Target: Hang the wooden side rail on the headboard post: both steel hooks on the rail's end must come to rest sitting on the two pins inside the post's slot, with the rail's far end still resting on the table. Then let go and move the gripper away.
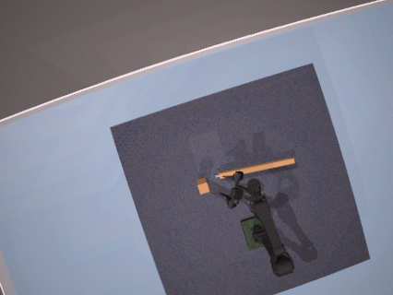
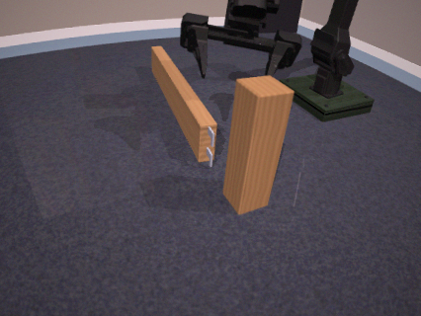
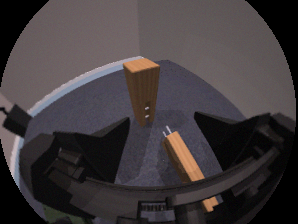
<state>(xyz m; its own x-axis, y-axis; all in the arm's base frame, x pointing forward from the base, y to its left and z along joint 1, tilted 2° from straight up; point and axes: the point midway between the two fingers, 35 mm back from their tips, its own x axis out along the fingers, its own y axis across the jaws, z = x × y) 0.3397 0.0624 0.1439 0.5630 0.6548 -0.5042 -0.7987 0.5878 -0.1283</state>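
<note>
My gripper tip is now 8 cm to the right of the headboard post, 6 cm above it and 3 cm short of it.
</note>
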